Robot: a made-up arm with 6 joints. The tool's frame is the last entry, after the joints. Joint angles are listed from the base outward. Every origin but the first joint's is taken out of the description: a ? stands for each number. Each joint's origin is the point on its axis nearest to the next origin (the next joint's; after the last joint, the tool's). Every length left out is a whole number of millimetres.
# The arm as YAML. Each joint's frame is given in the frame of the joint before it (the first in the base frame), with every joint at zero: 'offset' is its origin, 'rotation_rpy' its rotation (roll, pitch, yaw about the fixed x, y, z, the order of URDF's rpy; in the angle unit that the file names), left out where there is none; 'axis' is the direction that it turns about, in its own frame. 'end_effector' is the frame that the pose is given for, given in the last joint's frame.
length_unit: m
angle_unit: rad
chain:
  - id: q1
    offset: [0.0, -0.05, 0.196]
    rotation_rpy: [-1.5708, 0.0, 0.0]
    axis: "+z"
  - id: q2
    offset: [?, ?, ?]
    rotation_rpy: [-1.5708, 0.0, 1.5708]
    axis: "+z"
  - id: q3
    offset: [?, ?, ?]
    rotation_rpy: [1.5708, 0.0, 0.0]
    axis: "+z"
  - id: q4
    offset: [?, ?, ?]
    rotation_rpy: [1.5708, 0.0, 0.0]
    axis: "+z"
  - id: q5
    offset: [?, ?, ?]
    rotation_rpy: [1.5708, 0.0, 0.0]
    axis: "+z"
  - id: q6
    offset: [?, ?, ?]
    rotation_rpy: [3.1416, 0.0, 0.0]
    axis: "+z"
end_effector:
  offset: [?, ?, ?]
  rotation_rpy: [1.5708, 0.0, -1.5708]
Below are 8 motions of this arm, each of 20 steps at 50 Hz.
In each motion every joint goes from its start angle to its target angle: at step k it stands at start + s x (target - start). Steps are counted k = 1, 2, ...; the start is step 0. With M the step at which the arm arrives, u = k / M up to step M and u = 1 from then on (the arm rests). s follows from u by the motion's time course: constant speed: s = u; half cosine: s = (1 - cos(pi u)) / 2; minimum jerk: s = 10 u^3 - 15 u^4 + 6 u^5.
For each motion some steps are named. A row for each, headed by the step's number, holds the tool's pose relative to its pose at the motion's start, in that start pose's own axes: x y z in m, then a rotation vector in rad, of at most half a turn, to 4 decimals.
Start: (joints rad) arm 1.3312 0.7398 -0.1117 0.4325 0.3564 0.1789
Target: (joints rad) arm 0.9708 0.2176 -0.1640 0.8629 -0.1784 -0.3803
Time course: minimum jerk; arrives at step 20
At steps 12, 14, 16, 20:
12: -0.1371 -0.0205 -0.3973 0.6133 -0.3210 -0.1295
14: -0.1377 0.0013 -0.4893 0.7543 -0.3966 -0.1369
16: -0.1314 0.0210 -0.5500 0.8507 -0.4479 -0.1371
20: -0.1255 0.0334 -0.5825 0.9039 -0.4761 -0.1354

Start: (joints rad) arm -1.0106 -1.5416 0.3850 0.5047 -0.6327 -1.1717
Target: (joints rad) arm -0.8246 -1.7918 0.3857 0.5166 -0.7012 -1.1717
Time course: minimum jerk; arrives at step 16
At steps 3, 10, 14, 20:
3: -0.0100 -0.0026 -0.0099 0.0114 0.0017 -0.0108
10: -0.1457 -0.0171 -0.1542 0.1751 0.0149 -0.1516
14: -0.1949 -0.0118 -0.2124 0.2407 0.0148 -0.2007
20: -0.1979 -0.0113 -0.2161 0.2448 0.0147 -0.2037

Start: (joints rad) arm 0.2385 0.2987 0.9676 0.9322 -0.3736 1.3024
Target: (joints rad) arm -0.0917 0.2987 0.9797 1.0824 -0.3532 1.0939
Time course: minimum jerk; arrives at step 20
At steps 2, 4, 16, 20:
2: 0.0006 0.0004 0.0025 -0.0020 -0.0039 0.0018
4: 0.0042 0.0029 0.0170 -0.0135 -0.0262 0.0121
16: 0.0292 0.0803 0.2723 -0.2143 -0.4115 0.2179
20: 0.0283 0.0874 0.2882 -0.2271 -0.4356 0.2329

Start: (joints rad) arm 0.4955 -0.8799 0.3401 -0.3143 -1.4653 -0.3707
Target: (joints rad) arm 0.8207 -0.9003 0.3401 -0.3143 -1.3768 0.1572
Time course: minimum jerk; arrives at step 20
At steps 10, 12, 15, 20:
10: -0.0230 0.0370 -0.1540 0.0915 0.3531 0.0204
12: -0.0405 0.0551 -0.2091 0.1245 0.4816 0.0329
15: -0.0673 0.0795 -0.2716 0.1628 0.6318 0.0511
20: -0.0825 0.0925 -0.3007 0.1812 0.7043 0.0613

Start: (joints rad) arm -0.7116 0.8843 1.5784 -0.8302 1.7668 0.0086
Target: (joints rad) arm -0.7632 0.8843 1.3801 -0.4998 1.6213 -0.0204
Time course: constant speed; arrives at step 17
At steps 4, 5, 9, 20:
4: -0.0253 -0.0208 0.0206 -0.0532 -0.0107 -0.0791
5: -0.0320 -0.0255 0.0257 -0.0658 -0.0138 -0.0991
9: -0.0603 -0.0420 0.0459 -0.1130 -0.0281 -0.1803
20: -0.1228 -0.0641 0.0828 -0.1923 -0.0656 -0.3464

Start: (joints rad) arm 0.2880 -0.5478 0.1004 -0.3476 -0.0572 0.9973
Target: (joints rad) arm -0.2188 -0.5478 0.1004 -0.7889 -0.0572 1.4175
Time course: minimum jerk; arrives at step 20
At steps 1, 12, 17, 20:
1: 0.0001 -0.0001 0.0003 -0.0004 -0.0001 -0.0004
12: -0.0063 -0.0291 0.1524 -0.1299 -0.0621 -0.2871
17: -0.0277 -0.0348 0.2037 -0.1277 -0.0945 -0.4232
20: -0.0300 -0.0351 0.2078 -0.1257 -0.0976 -0.4357

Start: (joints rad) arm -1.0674 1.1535 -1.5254 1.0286 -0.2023 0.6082
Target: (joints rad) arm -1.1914 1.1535 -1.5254 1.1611 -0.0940 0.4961
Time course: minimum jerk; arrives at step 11
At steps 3, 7, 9, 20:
3: -0.0005 0.0084 0.0035 -0.0020 -0.0323 0.0054
7: -0.0043 0.0482 0.0177 -0.0100 -0.1848 0.0328
9: -0.0061 0.0618 0.0216 -0.0122 -0.2369 0.0427
20: -0.0065 0.0646 0.0224 -0.0126 -0.2479 0.0448

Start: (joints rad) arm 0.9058 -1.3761 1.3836 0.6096 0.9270 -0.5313
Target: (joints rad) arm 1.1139 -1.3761 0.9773 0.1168 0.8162 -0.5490
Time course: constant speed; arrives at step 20
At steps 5, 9, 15, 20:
5: 0.0078 0.0307 0.0106 0.0280 -0.0611 0.0775
9: 0.0125 0.0571 0.0275 0.0383 -0.1149 0.1391
15: 0.0153 0.0992 0.0659 0.0329 -0.2015 0.2294
20: 0.0120 0.1363 0.1084 0.0088 -0.2770 0.3017

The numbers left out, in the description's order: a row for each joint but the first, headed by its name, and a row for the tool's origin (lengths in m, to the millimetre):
q2: -0.422 0.068 0.0
q3: 0.06 0.402 0.0
q4: 0.035 -0.177 0.0
q5: -0.098 -0.395 0.0
q6: 0.073 -0.018 0.0
tool: -0.096 -0.182 0.0

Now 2 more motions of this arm.
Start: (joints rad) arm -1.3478 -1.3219 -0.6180 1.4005 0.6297 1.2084
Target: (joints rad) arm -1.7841 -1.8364 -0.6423 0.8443 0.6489 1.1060
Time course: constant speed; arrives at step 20
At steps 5, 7, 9, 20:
5: 0.0156 -0.0727 0.0148 0.0085 -0.0245 0.0388
7: 0.0236 -0.1022 0.0177 0.0143 -0.0339 0.0515
9: 0.0325 -0.1317 0.0187 0.0214 -0.0429 0.0626
20: 0.0931 -0.2888 -0.0095 0.0772 -0.0785 0.0925

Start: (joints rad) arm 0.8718 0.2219 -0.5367 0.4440 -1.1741 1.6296
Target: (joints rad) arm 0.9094 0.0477 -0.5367 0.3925 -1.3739 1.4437
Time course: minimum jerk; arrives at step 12
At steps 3, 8, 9, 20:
3: 0.0093 0.0002 0.0045 -0.0069 0.0012 0.0123
8: 0.0708 0.0065 0.0335 -0.0518 0.0104 0.0948
9: 0.0803 0.0082 0.0379 -0.0587 0.0120 0.1077
20: 0.0895 0.0101 0.0421 -0.0653 0.0136 0.1202

